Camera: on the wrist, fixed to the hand. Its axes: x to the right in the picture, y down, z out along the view.
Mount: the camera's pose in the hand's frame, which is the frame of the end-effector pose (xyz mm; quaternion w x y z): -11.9 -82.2 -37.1 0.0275 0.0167 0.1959 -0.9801
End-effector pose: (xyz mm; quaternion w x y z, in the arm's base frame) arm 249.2 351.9 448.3 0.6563 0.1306 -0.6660 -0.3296
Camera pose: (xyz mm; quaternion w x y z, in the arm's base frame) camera 264.8 287.7 385.8 0.1767 -0.7319 -0.2328 0.6156
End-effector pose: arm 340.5 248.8 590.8 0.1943 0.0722 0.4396 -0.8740
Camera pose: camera 316.6 325.9 632.8 0.9385 0.2544 -0.1063 0.2077
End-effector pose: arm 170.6 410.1 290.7 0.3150 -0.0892 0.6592 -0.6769
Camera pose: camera 134.7 442.0 367.9 0.7824 0.5107 0.0189 0.3558
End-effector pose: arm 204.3 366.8 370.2 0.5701 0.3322 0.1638 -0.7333
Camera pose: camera 139.3 422.8 339.9 0.7407 -0.0018 -0.4295 0.5166
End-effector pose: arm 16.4 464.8 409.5 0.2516 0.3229 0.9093 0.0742
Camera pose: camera -39.6 394.2 421.9 0.1039 0.8927 -0.3920 0.1965
